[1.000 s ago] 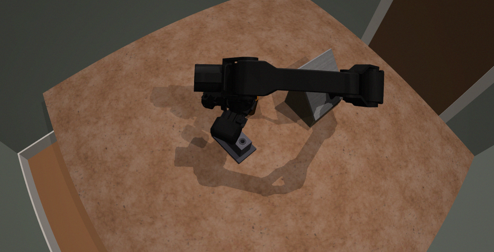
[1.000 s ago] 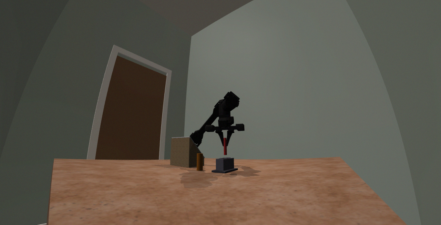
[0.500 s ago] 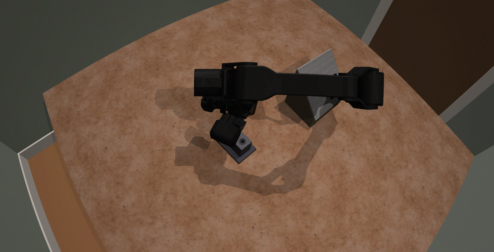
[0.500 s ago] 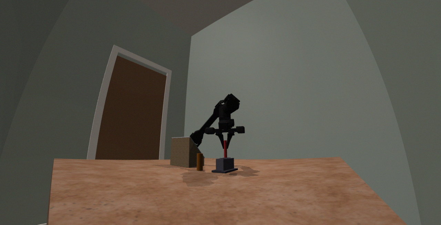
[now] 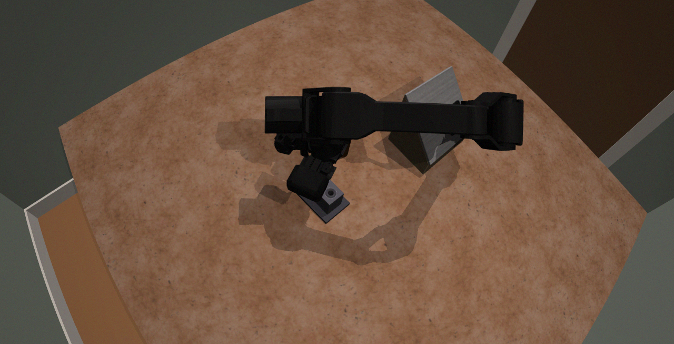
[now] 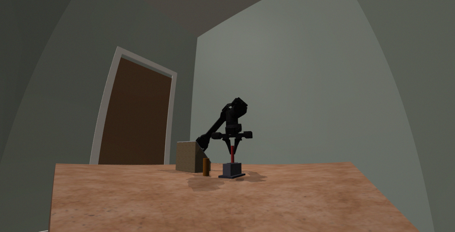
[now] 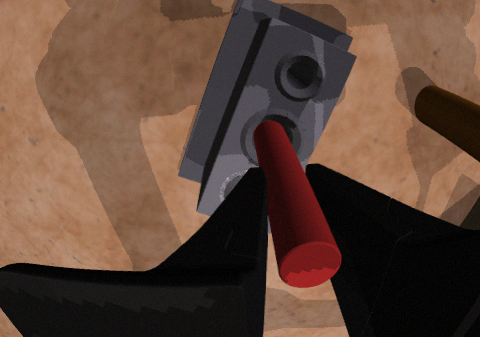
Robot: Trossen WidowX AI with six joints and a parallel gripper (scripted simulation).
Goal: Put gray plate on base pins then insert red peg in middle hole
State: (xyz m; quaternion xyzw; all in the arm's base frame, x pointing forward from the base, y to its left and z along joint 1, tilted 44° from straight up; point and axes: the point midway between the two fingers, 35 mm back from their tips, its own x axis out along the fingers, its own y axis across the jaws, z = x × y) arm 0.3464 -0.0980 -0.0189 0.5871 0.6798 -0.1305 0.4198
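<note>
My gripper tip is right at the red peg. The rest, counted from my gripper tip: dark base (90 mm below); orange cylinder (120 mm behind, 60 mm below, 50 mm to the right); gray plate (50 mm below).
</note>
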